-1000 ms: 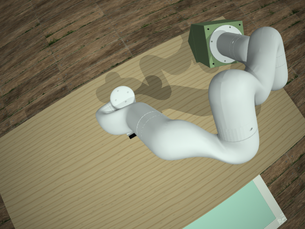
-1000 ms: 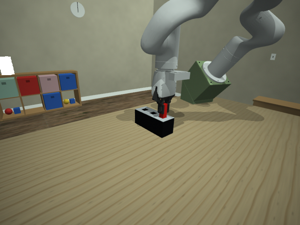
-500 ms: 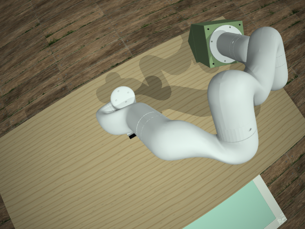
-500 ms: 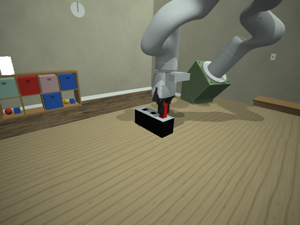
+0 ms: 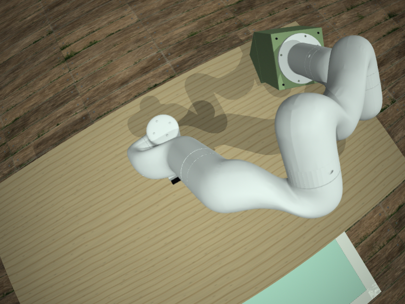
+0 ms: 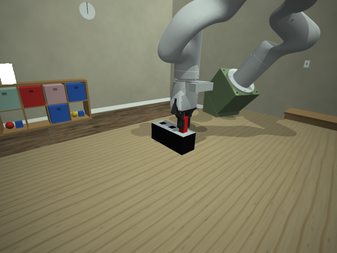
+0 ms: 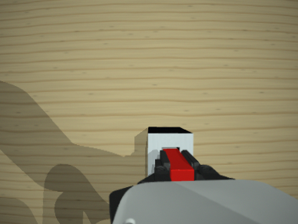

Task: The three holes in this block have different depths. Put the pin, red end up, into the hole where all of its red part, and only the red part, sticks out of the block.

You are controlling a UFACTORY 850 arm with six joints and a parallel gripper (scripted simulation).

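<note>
Now: the pin right at my hand. The rest, counted from my hand: block: 70 mm below, 60 mm to the right, 10 mm behind.
</note>
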